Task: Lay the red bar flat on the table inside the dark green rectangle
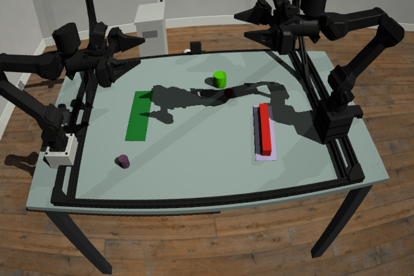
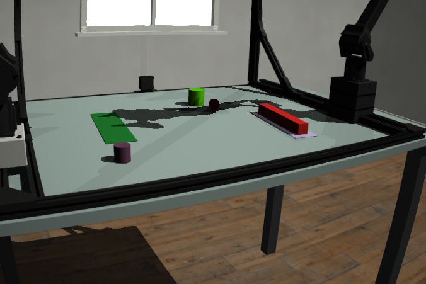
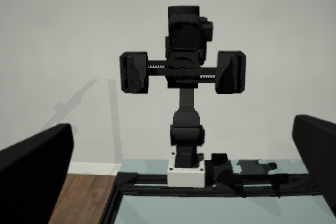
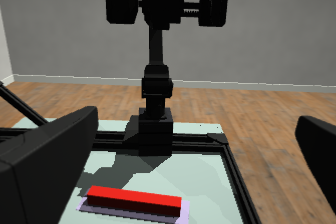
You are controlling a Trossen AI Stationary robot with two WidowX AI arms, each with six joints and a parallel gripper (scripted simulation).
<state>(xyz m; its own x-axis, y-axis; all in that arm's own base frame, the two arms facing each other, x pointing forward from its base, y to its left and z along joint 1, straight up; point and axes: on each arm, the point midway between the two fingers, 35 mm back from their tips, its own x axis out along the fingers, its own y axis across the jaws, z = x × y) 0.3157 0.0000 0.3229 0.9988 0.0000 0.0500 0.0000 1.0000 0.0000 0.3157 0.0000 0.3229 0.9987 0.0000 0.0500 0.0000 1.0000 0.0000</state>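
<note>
Right now my left hand is 6 cm past the red bar, 8 cm to the right of it and 42 cm above it. Round my left hand: bright green cylinder 32 cm behind, 3 cm to the right, 41 cm below; then dark red ball 25 cm behind, 1 cm to the right, 42 cm below; then lavender rectangle 6 cm behind, 8 cm to the left, 44 cm below.
My right hand is 6 cm past the red bar, 37 cm to the right of it and 38 cm above it. Also, from my right hand: purple cylinder: 3 cm ahead, 9 cm to the right, 38 cm below; dark green rectangle: 20 cm behind, 4 cm to the right, 39 cm below; dark red ball: 25 cm behind, 28 cm to the left, 38 cm below.
</note>
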